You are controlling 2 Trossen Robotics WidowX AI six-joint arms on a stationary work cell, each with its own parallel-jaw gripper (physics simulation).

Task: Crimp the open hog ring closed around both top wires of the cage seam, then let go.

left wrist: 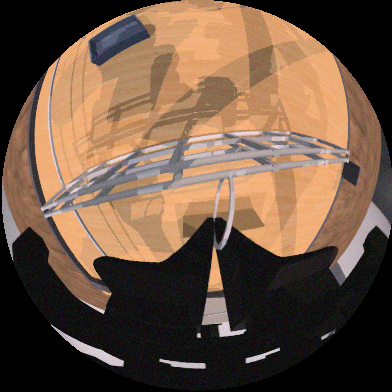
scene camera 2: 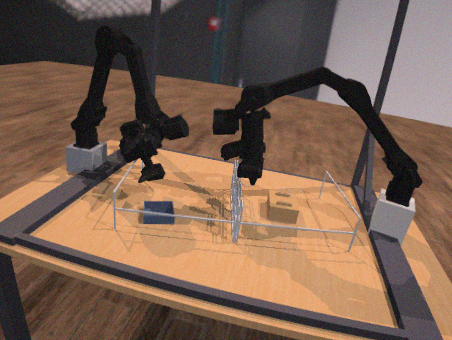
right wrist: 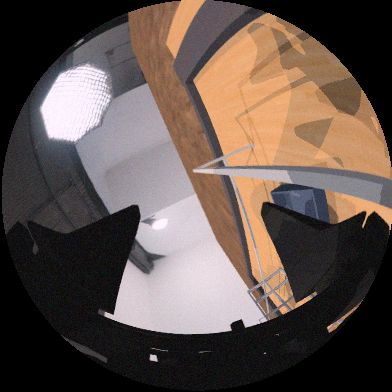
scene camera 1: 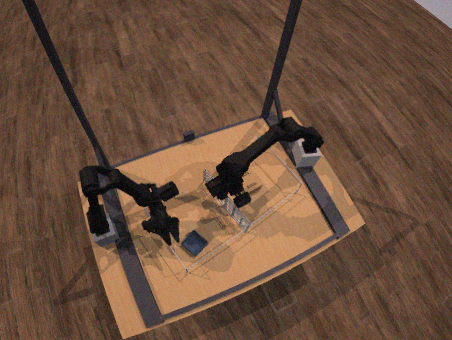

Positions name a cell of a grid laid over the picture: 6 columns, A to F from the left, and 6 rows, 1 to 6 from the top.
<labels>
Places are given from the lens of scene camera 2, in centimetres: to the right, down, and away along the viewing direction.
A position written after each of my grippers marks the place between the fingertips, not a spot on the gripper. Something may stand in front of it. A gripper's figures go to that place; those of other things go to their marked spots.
my left gripper (scene camera 2: D4): 8, 4, 92
my right gripper (scene camera 2: B3): -24, 0, 83
tan block (scene camera 2: D4): 16, 11, 91
dark frame post (scene camera 2: F1): 57, -49, 97
The marked spots on the tan block and the dark frame post are 72 cm apart.
</labels>
